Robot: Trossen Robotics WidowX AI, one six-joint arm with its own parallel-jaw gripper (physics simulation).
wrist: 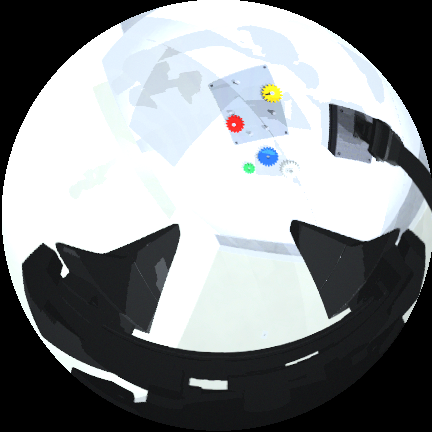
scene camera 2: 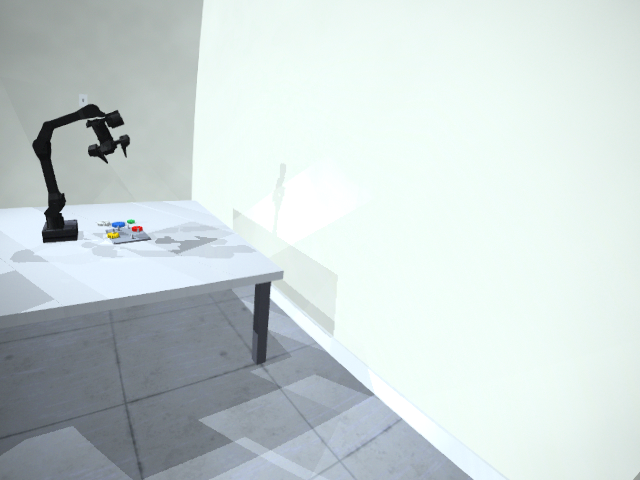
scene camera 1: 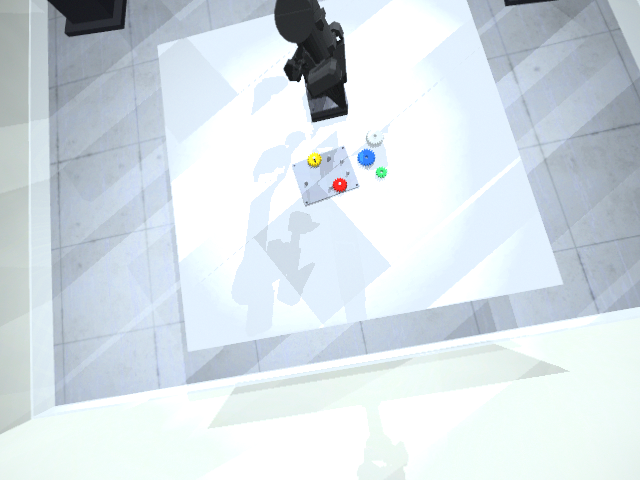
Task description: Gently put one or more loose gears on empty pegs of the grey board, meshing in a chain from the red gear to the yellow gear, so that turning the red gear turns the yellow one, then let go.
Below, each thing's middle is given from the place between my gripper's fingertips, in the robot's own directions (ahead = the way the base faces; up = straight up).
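Scene:
From the grey board [scene camera 1: 319, 178], my hand is 70 mm to the left of it and 40 mm short of it, and it's 350 mm above it.

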